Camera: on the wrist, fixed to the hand. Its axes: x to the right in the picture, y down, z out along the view.
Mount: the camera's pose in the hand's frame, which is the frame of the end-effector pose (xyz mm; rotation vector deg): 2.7 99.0 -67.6 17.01 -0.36 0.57
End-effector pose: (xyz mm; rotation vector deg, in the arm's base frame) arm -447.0 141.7 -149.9 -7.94 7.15 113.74
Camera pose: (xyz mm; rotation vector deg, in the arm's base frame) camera -535.8 93.8 -214.7 3.46 23.71 111.88
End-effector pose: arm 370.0 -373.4 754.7 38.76 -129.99 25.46
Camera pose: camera 347.0 -261.6 791.5 46.64 -128.00 45.56
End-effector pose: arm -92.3 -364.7 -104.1 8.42 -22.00 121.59
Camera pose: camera -173.4 -390.7 -188.5 18.52 -4.06 124.85
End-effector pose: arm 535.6 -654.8 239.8 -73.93 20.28 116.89
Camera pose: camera 514.4 -763.2 193.1 -63.08 36.39 109.61
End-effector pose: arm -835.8 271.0 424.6 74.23 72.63 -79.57
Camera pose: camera -728.8 323.7 412.0 85.41 61.70 -92.66
